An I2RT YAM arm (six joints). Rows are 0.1 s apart.
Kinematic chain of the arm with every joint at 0, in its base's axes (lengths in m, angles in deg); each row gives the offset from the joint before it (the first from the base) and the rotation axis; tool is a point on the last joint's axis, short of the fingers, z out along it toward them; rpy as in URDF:
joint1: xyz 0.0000 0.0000 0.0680 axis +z
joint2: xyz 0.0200 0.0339 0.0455 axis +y
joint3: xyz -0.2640 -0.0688 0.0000 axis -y
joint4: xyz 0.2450 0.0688 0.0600 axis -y
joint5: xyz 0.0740 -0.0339 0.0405 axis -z
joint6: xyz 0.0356 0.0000 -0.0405 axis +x
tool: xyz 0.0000 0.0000 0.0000 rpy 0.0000 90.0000 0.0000
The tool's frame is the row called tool.
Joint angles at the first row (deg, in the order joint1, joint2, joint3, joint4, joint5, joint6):
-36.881, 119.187, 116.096, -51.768, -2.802, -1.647
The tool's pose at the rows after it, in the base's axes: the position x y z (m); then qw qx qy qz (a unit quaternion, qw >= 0):
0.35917 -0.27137 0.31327 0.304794 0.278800 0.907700 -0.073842
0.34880 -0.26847 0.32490 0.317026 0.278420 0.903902 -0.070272
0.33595 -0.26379 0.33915 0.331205 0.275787 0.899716 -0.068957
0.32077 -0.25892 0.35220 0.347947 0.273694 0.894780 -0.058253
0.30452 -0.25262 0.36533 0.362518 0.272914 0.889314 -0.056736
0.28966 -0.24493 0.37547 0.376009 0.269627 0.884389 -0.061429
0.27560 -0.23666 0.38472 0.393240 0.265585 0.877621 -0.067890
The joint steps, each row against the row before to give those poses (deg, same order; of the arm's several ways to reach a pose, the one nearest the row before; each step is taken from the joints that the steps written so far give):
-0.506, -2.542, -1.317, 0.000, -1.179, -0.284
-0.613, -2.577, -1.395, 0.051, -1.156, -0.080
-0.660, -3.196, -1.615, -0.050, -1.121, -0.339
-0.993, -3.515, -2.137, 0.056, -2.374, -0.092
-0.913, -3.776, -2.248, 0.022, -1.284, -0.177
-0.629, -3.819, -2.780, 0.650, -0.564, -0.443
-0.528, -3.885, -2.978, 1.324, -0.504, -0.309

